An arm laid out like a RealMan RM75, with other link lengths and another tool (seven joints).
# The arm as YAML. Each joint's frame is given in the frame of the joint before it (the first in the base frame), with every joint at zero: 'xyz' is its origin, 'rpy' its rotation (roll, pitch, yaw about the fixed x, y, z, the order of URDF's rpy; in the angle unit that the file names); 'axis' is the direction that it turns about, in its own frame. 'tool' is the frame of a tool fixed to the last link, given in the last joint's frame.
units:
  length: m
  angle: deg
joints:
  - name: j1
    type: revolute
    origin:
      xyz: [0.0, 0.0, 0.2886]
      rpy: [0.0, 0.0, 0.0]
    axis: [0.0, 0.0, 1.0]
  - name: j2
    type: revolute
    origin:
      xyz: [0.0, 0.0, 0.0]
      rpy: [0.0, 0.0, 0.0]
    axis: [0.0, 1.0, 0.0]
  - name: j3
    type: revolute
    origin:
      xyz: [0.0, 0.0, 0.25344]
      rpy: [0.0, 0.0, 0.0]
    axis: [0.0, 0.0, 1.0]
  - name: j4
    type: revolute
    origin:
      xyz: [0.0, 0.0, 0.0]
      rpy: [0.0, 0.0, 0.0]
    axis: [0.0, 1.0, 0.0]
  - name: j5
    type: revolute
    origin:
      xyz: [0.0, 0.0, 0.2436]
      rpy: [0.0, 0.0, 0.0]
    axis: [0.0, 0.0, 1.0]
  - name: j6
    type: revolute
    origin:
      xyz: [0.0, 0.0, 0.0]
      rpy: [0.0, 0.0, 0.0]
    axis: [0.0, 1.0, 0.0]
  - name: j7
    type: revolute
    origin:
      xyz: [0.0, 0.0, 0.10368]
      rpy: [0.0, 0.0, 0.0]
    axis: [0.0, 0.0, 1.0]
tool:
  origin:
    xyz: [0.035, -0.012, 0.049]
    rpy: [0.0, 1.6, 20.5]
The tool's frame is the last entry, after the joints.
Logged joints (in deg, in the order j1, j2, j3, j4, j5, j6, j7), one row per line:
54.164, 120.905, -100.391, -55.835, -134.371, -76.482, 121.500
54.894, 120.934, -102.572, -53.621, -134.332, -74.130, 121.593
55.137, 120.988, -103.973, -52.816, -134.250, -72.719, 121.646
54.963, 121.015, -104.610, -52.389, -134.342, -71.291, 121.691
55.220, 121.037, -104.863, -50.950, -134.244, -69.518, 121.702
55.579, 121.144, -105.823, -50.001, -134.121, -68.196, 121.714
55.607, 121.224, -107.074, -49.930, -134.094, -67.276, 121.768
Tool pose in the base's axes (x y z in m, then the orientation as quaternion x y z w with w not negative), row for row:
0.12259, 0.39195, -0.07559, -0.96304, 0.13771, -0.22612, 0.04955
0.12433, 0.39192, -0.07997, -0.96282, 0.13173, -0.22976, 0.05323
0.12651, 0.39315, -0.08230, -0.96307, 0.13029, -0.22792, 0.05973
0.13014, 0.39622, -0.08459, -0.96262, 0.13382, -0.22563, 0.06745
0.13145, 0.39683, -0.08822, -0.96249, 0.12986, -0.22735, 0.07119
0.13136, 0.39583, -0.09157, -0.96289, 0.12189, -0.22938, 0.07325
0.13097, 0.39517, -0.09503, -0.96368, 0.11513, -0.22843, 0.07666
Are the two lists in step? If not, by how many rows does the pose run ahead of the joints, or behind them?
The pose runs 1 row ahead of the joints: the pose in row i belongs to the joints in row i + 1.
